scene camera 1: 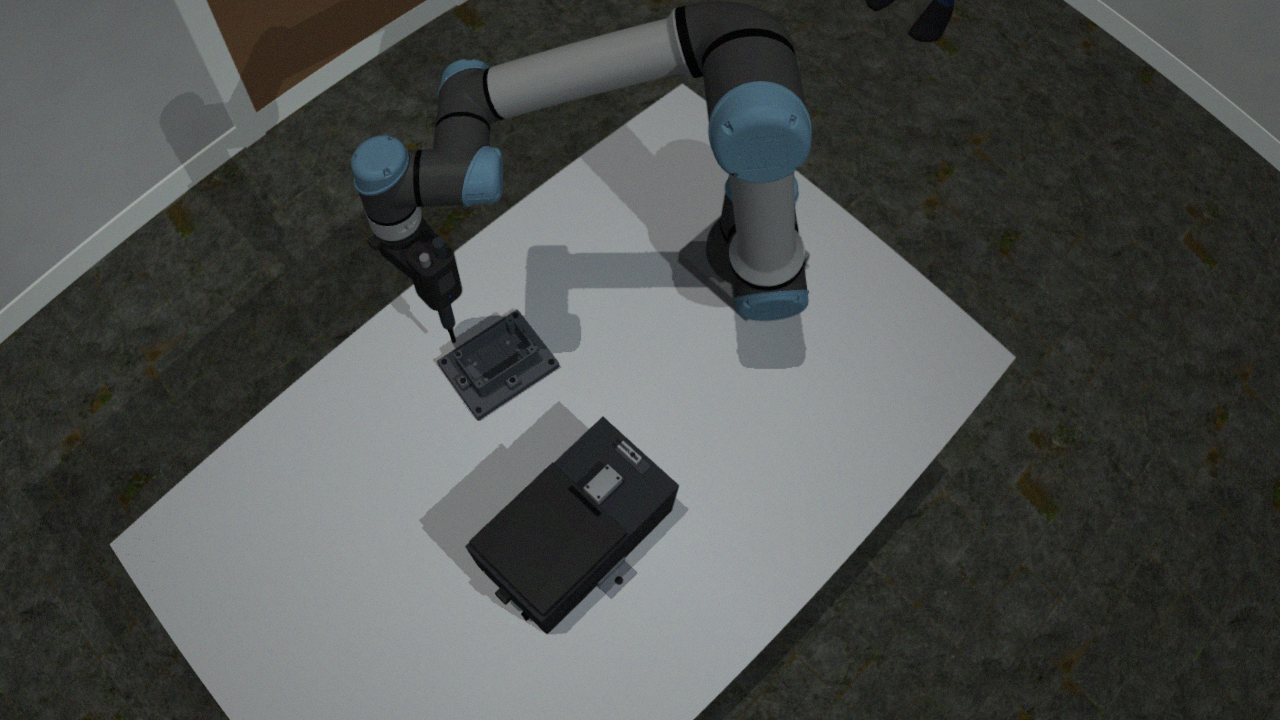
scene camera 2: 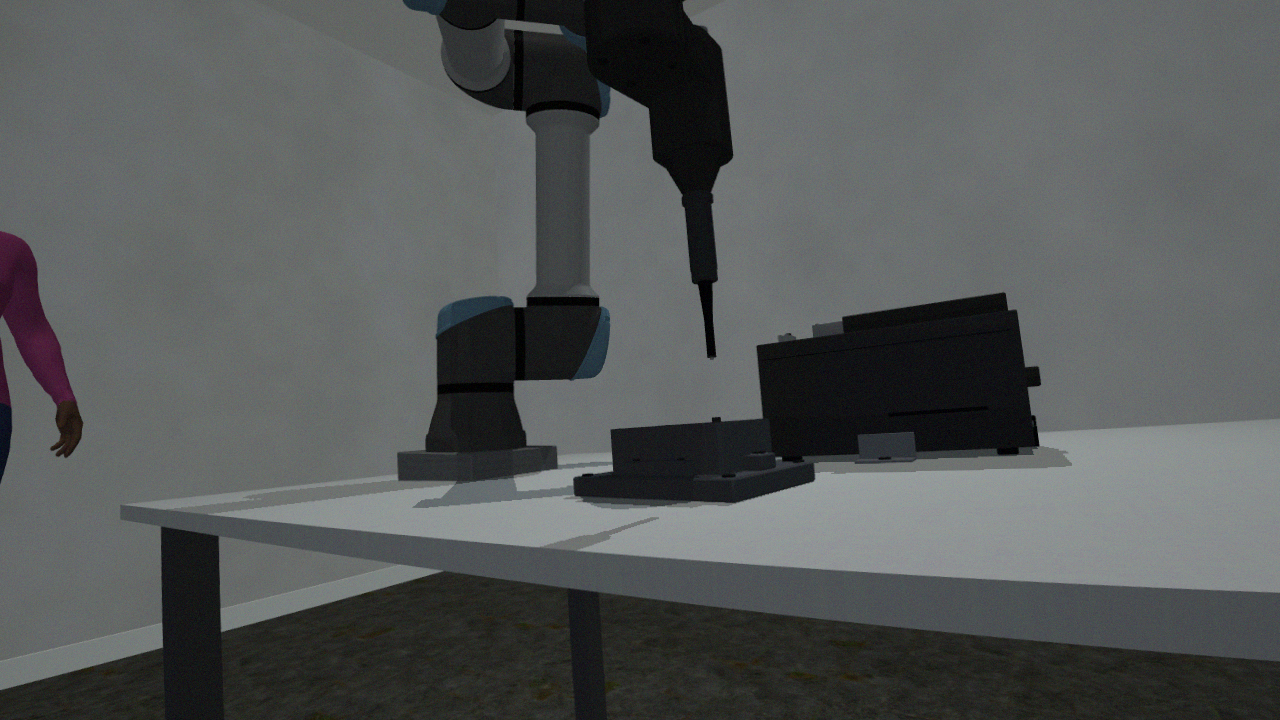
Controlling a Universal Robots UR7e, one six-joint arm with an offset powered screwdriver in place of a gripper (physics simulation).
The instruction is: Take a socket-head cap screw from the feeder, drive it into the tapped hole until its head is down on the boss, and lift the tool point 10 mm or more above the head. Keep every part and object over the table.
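Note:
My screwdriver [scene camera 1: 453, 341] [scene camera 2: 711, 358] points down over one corner of the dark housing [scene camera 1: 492, 399] [scene camera 2: 662, 449]. Its slim tip stands in free air, with a visible gap above the housing in the scene camera 2 view. No screw shows on the tip. A small dark screw head [scene camera 2: 716, 419] shows at the housing's top rim, below the tip and apart from it. It looks low on the corner boss; its underside is hidden. The black feeder [scene camera 1: 547, 537] [scene camera 2: 895, 385] stands on the table, with a light plate [scene camera 1: 603, 482] on its top.
The white table [scene camera 1: 358, 501] [scene camera 2: 984, 537] carries the housing, the feeder and the robot's base [scene camera 2: 474, 463]. A small grey bracket [scene camera 1: 617, 579] [scene camera 2: 886, 445] sits at the feeder's side. The arm reaches over the table's rear edge. A person's arm [scene camera 2: 35, 331] shows at the far left.

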